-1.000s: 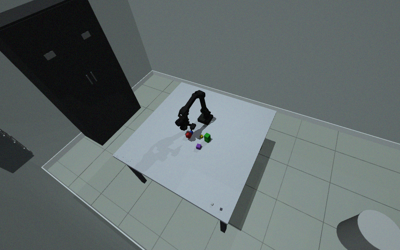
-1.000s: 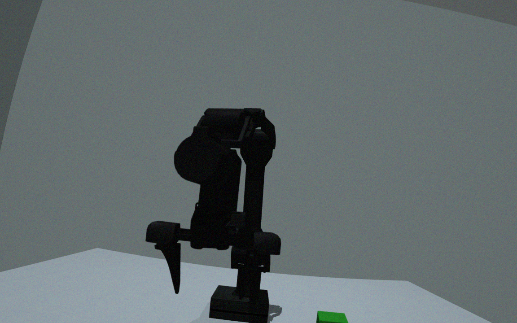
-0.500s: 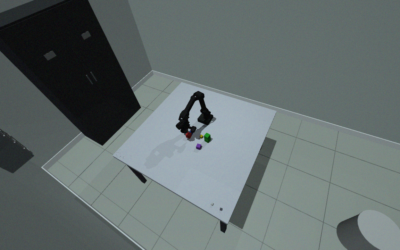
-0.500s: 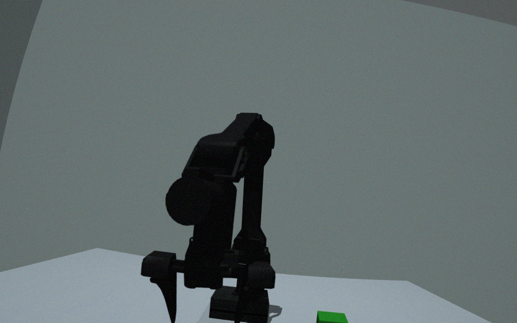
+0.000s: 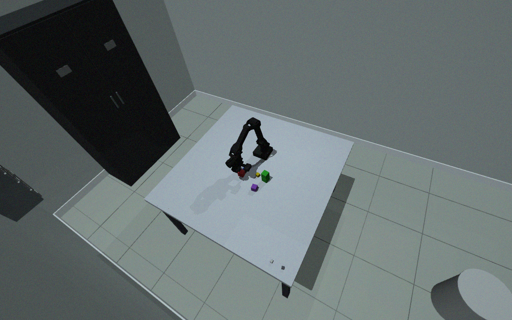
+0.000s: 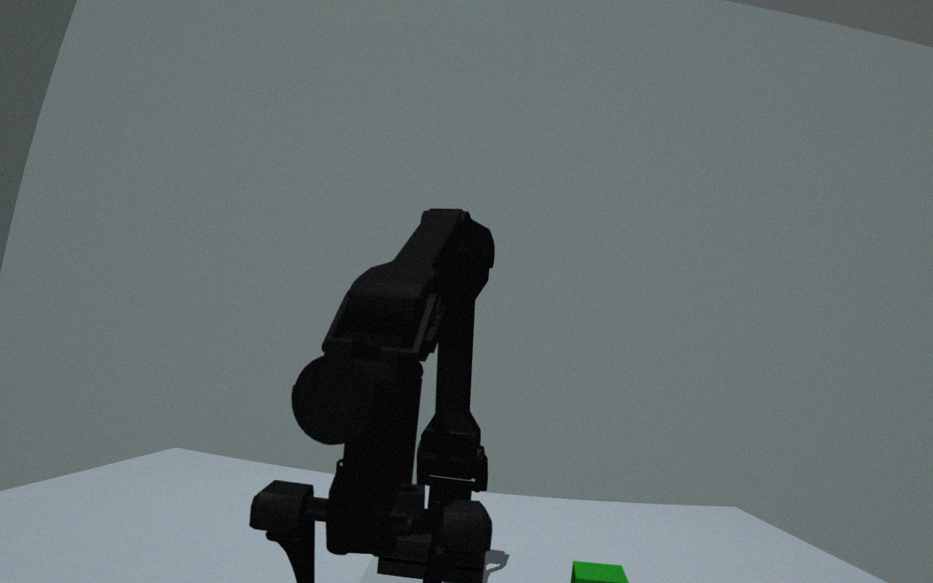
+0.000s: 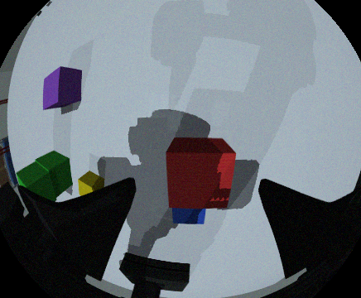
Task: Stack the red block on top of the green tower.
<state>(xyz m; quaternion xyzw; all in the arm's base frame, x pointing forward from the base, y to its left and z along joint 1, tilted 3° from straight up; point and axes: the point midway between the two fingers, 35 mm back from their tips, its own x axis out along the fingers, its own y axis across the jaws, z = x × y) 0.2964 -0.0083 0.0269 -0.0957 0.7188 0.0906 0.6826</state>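
Right now the red block is 30 mm below my gripper tip. The rest, counted from my gripper tip: small yellow block (120 mm to the left, 70 mm behind, 40 mm below); purple block (180 mm to the left, 40 mm ahead, 30 mm below); blue block (40 mm below, 40 mm behind).
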